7 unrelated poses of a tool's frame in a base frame.
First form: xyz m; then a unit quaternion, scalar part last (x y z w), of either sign.
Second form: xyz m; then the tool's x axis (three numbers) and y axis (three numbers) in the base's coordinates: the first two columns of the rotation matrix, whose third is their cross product. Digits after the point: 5 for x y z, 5 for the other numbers.
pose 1, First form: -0.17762 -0.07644 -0.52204 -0.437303 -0.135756 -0.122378 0.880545
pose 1, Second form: -0.17762 -0.07644 -0.52204 0.93319 -0.09679 0.34611 0.33425 0.58758 -0.73690
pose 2, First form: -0.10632 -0.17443 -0.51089 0.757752 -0.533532 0.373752 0.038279
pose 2, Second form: -0.10632 -0.17443 -0.51089 0.15131 -0.77996 0.60727 -0.83718 -0.42776 -0.34081
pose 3, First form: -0.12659 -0.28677 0.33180 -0.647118 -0.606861 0.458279 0.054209
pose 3, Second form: -0.12659 -0.28677 0.33180 -0.15660 0.83511 -0.52733 0.73574 -0.25756 -0.62638
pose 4, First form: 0.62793 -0.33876 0.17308 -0.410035 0.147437 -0.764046 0.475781
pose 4, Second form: 0.62793 -0.33876 0.17308 -0.21101 -0.84795 0.48628 0.60613 -0.50379 -0.61547
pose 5, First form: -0.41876 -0.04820 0.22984 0.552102 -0.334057 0.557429 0.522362
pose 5, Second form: -0.41876 -0.04820 0.22984 0.15536 0.21349 0.96451 -0.95123 -0.23109 0.20437
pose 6, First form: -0.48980 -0.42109 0.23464 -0.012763 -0.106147 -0.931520 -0.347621
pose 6, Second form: -0.48980 -0.42109 0.23464 -0.75799 0.65034 -0.05002 -0.64492 -0.73578 0.20663
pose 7, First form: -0.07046 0.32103 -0.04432 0.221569 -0.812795 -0.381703 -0.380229
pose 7, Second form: -0.07046 0.32103 -0.04432 -0.61267 -0.06991 -0.78724 -0.65045 0.61042 0.45200
